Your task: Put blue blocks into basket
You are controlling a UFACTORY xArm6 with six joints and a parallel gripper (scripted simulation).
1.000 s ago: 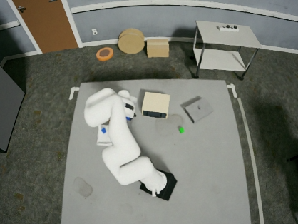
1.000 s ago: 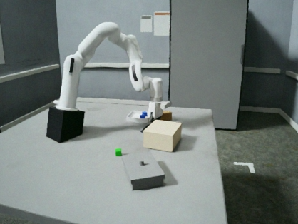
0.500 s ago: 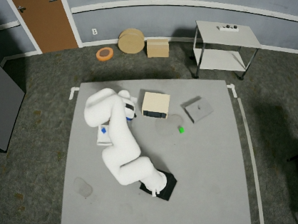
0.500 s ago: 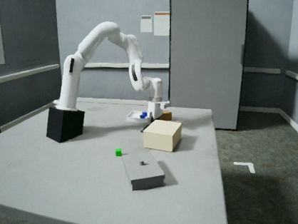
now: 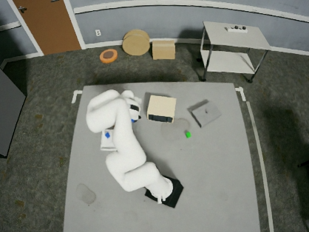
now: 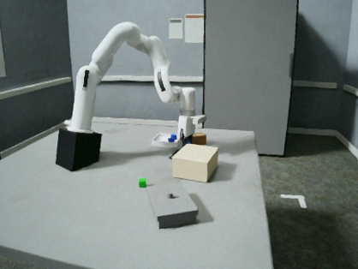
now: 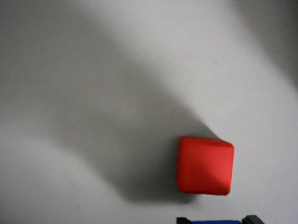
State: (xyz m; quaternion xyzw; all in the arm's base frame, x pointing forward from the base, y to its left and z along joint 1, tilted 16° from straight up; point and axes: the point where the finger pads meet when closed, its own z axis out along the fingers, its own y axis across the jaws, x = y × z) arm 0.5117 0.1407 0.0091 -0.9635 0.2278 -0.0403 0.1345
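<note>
My gripper is now 160 mm to the right of the white basket, 130 mm past it and 40 mm above it. From my hand the other things lie so: light wooden cabinet (200 mm to the right, 50 mm ahead, 10 mm below); then brown box (150 mm to the left, 30 mm ahead, 20 mm below); then dark-rimmed drawer (200 mm to the right, 40 mm ahead, 10 mm below).
</note>
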